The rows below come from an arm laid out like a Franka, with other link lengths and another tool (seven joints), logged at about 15 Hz.
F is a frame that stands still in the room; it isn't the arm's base.
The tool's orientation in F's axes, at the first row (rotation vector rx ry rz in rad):
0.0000 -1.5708 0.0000
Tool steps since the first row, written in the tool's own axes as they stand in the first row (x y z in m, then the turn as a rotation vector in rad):
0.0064 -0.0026 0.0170 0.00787 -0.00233 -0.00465
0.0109 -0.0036 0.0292 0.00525 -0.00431 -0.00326
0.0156 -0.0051 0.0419 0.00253 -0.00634 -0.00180
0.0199 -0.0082 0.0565 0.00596 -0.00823 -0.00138
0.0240 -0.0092 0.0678 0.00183 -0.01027 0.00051
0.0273 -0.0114 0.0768 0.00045 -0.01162 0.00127
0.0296 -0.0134 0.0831 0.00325 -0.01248 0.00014
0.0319 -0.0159 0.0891 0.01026 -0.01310 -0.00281
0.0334 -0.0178 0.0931 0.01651 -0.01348 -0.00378
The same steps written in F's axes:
-0.0170 -0.0026 0.0064 0.00465 -0.00233 0.00787
-0.0292 -0.0036 0.0109 0.00326 -0.00431 0.00525
-0.0419 -0.0051 0.0156 0.00180 -0.00634 0.00253
-0.0565 -0.0082 0.0199 0.00138 -0.00823 0.00596
-0.0678 -0.0092 0.0240 -0.00051 -0.01027 0.00183
-0.0768 -0.0114 0.0273 -0.00127 -0.01162 0.00045
-0.0831 -0.0134 0.0296 -0.00014 -0.01248 0.00325
-0.0891 -0.0159 0.0319 0.00281 -0.01310 0.01026
-0.0931 -0.0178 0.0334 0.00378 -0.01348 0.01651

